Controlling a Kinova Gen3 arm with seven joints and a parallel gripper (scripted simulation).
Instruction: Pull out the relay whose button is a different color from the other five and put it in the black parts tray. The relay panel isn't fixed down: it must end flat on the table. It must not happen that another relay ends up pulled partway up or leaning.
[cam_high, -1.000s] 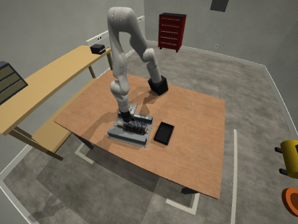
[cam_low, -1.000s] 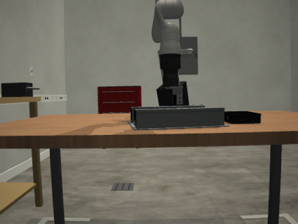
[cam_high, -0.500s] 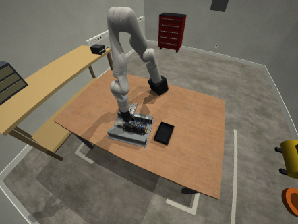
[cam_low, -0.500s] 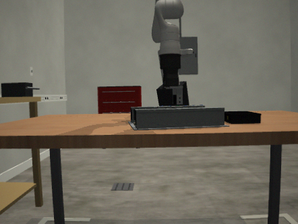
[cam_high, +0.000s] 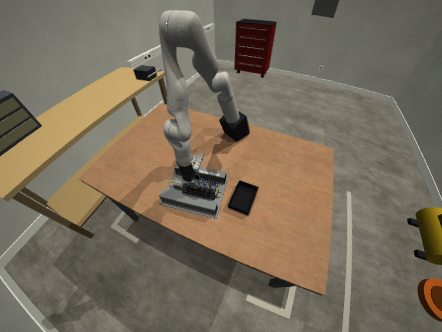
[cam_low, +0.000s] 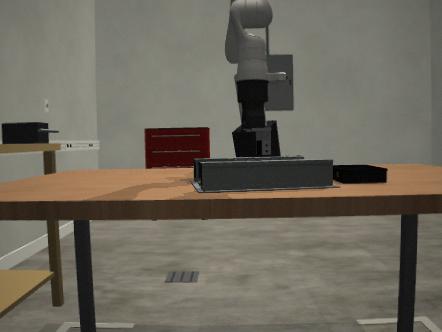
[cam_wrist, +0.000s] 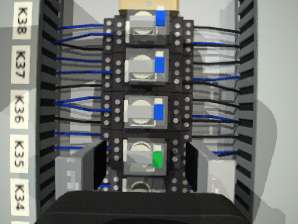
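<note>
Now: the grey relay panel 20 mm to the right of my hand and 60 mm below it. Round my hand: black parts tray 30 mm behind, 250 mm to the left, 70 mm below.
</note>
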